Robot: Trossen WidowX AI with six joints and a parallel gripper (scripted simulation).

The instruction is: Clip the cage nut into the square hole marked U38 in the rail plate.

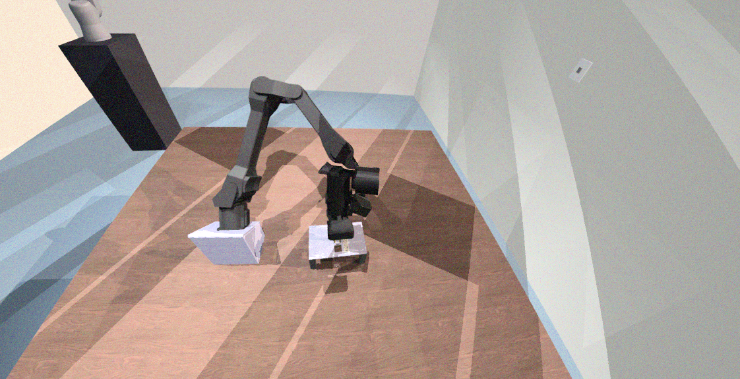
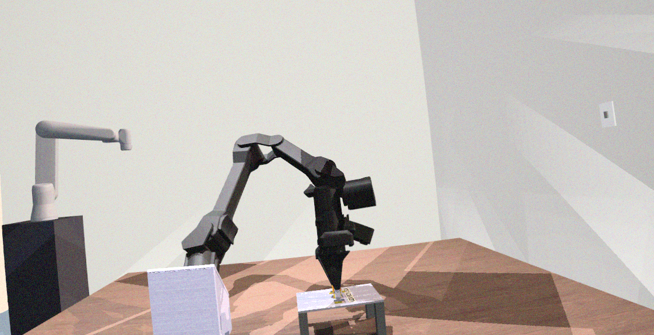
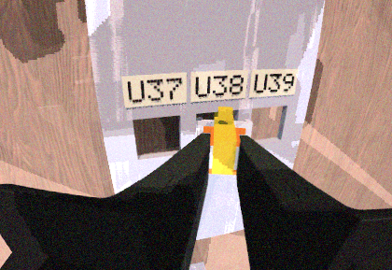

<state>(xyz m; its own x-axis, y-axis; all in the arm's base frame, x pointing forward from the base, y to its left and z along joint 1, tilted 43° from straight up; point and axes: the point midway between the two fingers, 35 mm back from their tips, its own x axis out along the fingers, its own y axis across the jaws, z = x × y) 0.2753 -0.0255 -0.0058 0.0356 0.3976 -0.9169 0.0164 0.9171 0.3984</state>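
My gripper tip is 10 mm above the cage nut.
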